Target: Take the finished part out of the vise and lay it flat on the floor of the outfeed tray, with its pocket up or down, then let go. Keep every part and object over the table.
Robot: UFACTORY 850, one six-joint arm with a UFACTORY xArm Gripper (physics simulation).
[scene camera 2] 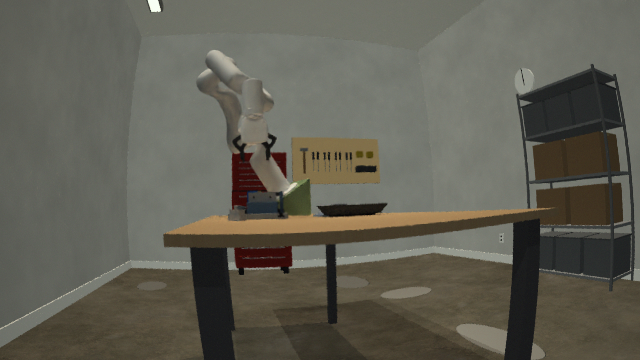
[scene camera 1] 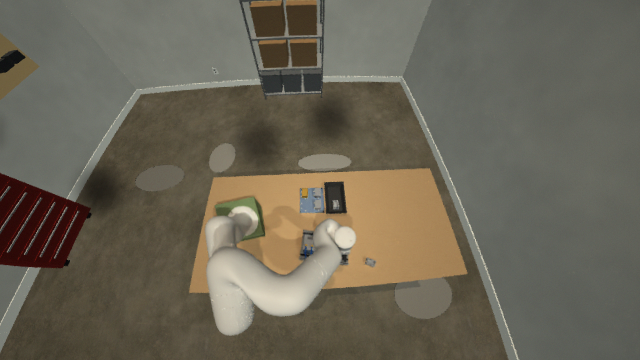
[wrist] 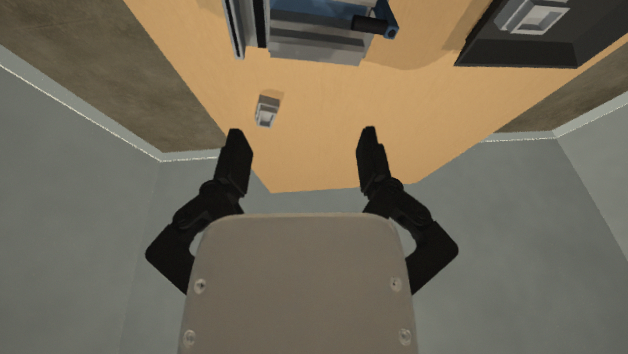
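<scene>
A small grey part with a pocket (scene camera 1: 370, 262) (scene camera 2: 237, 214) (wrist: 267, 111) lies on the table outside the vise, near the vise's end. Its pocket shows in the wrist view. The vise (scene camera 1: 307, 239) (scene camera 2: 262, 206) (wrist: 316, 52), grey and blue with a black-handled crank, is partly hidden by the arm in scene camera 1; its jaws do not show in the wrist view. My gripper (scene camera 2: 255, 156) (wrist: 303, 139) is open and empty, high above the table beyond the vise's end. The black outfeed tray (scene camera 1: 335, 190) (scene camera 2: 352, 210) (wrist: 520, 56) holds another grey pocketed part (scene camera 1: 335, 204) (wrist: 542, 21).
A blue board (scene camera 1: 304, 206) with grey pieces and a yellow piece lies beside the tray. A green block (scene camera 1: 227, 206) (scene camera 2: 300, 198) stands by the arm's base. The wooden table (scene camera 1: 400, 215) (scene camera 2: 425, 218) (wrist: 325, 160) has its edge close to the loose part.
</scene>
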